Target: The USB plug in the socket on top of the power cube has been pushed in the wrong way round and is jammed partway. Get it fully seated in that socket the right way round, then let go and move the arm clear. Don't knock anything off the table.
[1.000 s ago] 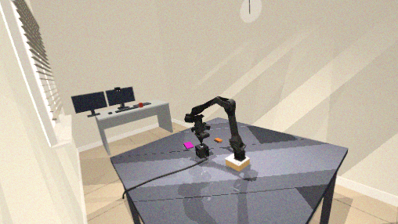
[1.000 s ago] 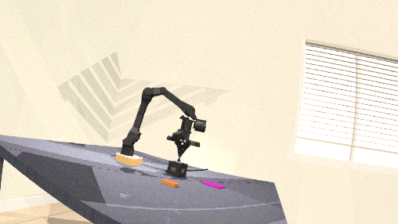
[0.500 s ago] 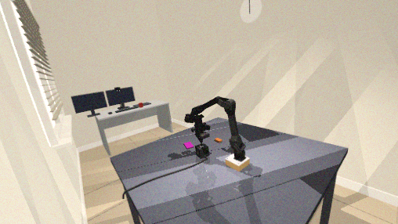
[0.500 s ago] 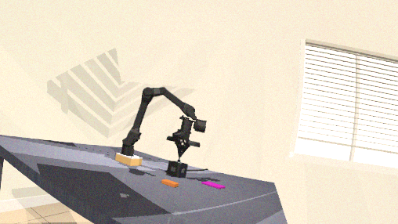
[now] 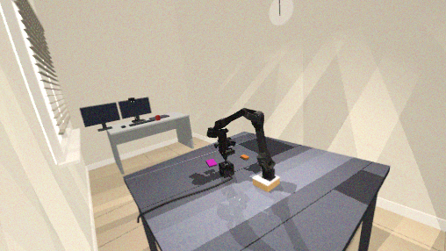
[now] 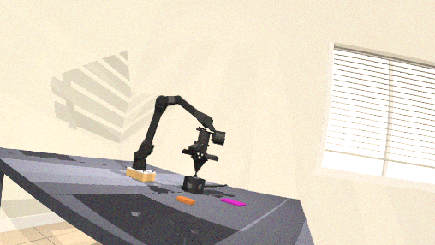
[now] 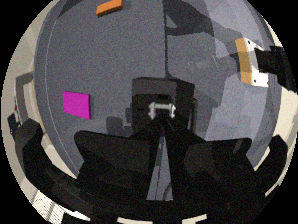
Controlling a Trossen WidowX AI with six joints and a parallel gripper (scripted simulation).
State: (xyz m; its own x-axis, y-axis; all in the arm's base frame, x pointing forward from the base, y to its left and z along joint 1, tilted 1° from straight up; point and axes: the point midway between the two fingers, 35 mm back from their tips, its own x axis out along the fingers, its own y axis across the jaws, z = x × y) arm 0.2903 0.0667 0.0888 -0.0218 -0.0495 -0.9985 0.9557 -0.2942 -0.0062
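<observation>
Now: the USB plug 2 cm below my gripper tip. The rest, counted from my gripper tip: orange block (5 cm ahead, 26 cm to the right, 10 cm below); then magenta block (21 cm ahead, 4 cm to the right, 10 cm below).
</observation>
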